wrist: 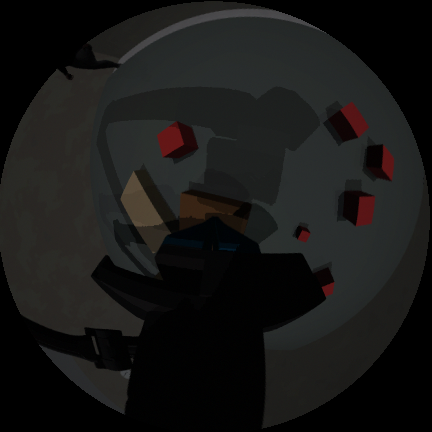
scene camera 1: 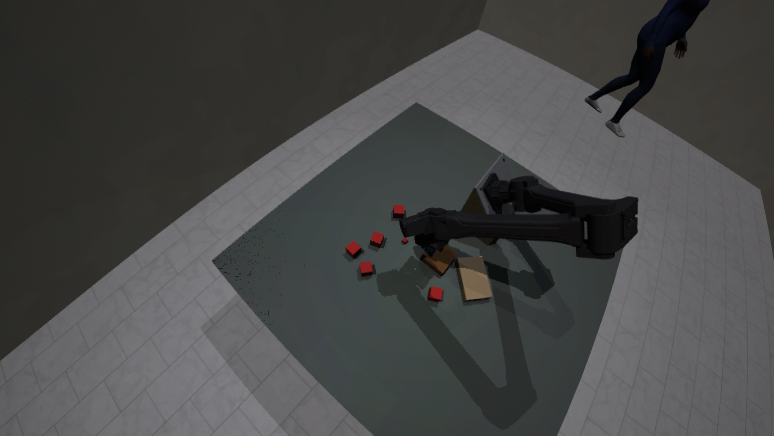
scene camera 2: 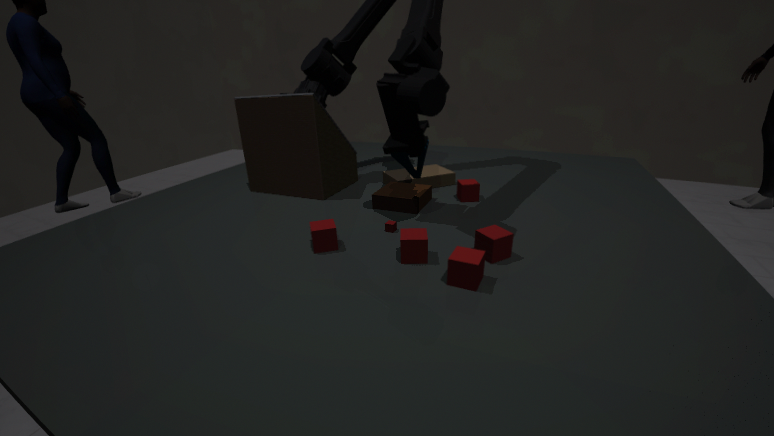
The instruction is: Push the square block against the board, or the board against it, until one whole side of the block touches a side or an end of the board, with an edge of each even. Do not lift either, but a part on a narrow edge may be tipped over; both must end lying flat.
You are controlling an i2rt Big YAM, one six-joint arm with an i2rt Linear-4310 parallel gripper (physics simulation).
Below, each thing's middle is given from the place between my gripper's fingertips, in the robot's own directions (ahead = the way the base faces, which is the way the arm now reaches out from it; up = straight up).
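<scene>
Counted from my hand, the brown square block [scene camera 2: 410,198] is 5 cm below, 2 cm to the left of and 4 cm behind it; the tan board [scene camera 1: 474,284] is 5 cm below, 4 cm behind and 17 cm to the left of it. Going by their middles, the brown square block is the nearest to my hand of the things named here.
</scene>
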